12 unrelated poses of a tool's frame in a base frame.
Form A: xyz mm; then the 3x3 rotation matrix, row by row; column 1 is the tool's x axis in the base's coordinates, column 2 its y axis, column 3 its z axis. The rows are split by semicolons.
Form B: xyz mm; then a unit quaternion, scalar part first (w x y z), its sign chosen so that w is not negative. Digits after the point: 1 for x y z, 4 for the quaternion.
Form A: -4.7 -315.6 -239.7; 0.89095 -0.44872 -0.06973; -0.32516 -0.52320 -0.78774; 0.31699 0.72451 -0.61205
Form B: -4.7 -315.6 -239.7 0.4347 0.8698 -0.2224 0.0711
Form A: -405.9 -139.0 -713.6; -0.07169 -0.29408 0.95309; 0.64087 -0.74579 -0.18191; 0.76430 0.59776 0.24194
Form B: -405.9 -139.0 -713.6 0.3258 0.5984 0.1449 0.7175
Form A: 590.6 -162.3 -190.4; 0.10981 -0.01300 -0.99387; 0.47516 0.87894 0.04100; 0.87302 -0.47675 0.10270
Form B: 590.6 -162.3 -190.4 0.7231 -0.1790 -0.6455 0.1688
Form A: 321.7 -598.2 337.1; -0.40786 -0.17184 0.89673; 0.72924 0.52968 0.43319; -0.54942 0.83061 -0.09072
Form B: 321.7 -598.2 337.1 0.5077 0.1957 0.7121 0.4437
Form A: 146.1 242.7 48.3; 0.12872 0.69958 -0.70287; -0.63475 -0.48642 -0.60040; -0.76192 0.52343 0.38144
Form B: 146.1 242.7 48.3 0.5059 0.5554 0.0292 -0.6594
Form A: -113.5 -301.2 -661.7; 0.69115 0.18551 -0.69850; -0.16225 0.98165 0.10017; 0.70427 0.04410 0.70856
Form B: -113.5 -301.2 -661.7 0.9194 -0.0152 -0.3814 -0.0946
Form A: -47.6 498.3 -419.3; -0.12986 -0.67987 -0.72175; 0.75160 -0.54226 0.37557; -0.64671 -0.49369 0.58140
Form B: -47.6 498.3 -419.3 0.4768 -0.4558 -0.0393 0.7506
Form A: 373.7 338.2 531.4; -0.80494 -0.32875 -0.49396; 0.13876 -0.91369 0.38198; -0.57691 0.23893 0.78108
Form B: 373.7 338.2 531.4 0.1250 -0.2862 0.1660 0.9354
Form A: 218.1 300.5 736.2; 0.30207 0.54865 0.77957; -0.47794 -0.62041 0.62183; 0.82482 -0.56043 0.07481
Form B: 218.1 300.5 736.2 0.4349 -0.6796 -0.0260 -0.5902
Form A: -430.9 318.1 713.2; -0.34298 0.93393 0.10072; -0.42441 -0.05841 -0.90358; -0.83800 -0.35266 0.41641
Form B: -430.9 318.1 713.2 0.5037 0.2734 0.4659 -0.6741
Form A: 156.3 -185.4 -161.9; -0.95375 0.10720 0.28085; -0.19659 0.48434 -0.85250; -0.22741 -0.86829 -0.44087
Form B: 156.3 -185.4 -161.9 0.1498 -0.0263 0.8484 -0.5071
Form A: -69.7 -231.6 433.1; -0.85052 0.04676 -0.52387; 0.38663 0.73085 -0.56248; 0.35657 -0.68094 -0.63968
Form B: -69.7 -231.6 433.1 0.2453 -0.1207 -0.8974 0.3464
